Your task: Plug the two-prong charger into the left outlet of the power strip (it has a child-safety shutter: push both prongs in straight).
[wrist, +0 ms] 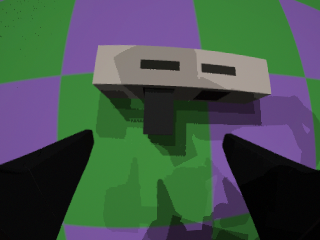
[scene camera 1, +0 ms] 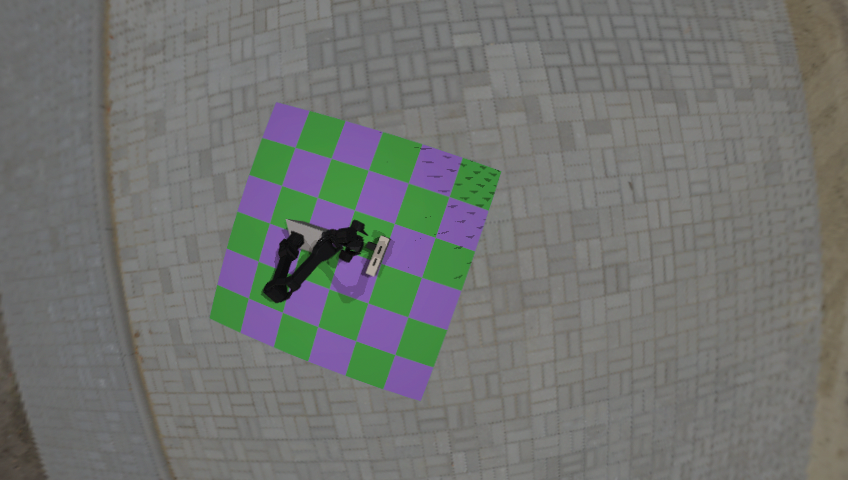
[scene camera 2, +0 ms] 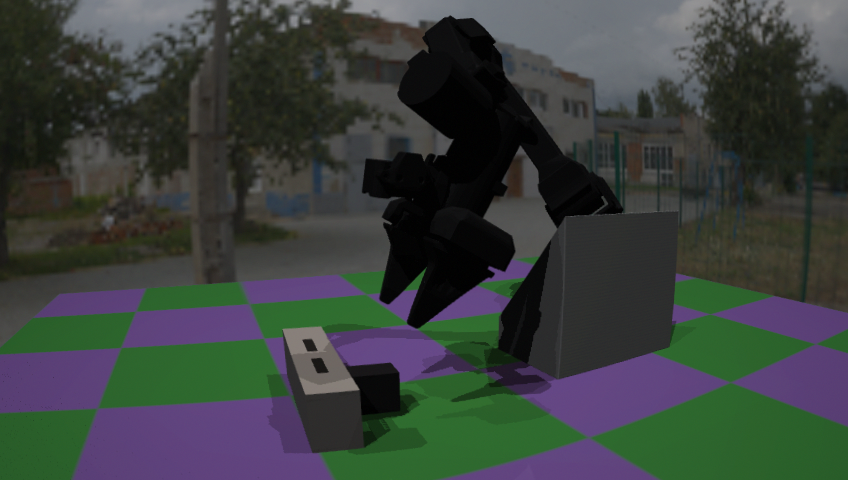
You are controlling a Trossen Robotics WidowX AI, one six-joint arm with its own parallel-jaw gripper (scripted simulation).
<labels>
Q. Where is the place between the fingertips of the gripper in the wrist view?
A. At 159, 138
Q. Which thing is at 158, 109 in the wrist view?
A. A black charger.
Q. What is the gripper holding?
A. Nothing.
</labels>
